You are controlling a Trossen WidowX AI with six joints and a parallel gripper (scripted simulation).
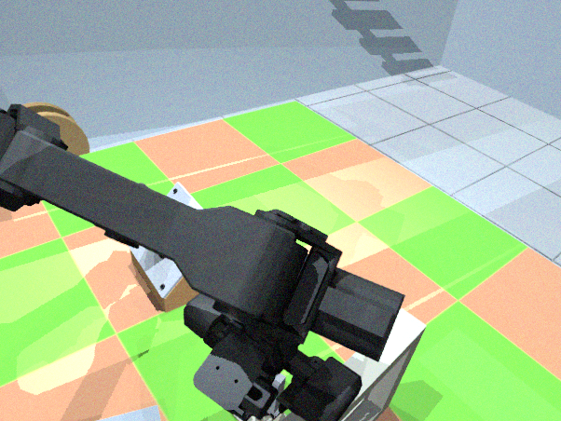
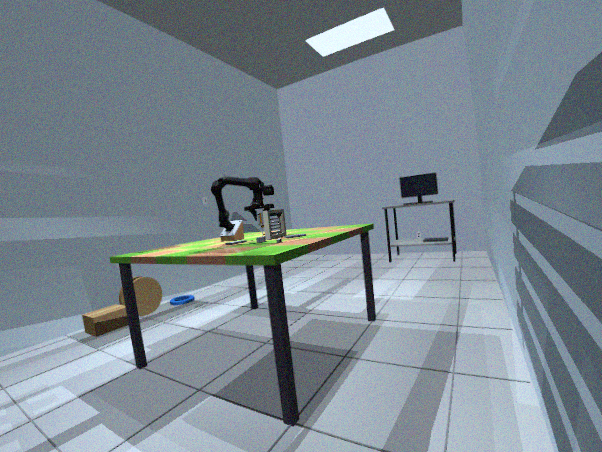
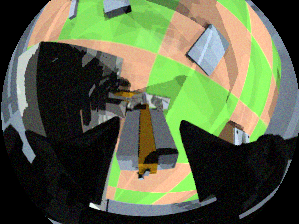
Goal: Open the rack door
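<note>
The small dark cube is 26 cm to the left of my gripper tip, 11 cm below it and 9 cm behind it.
</note>
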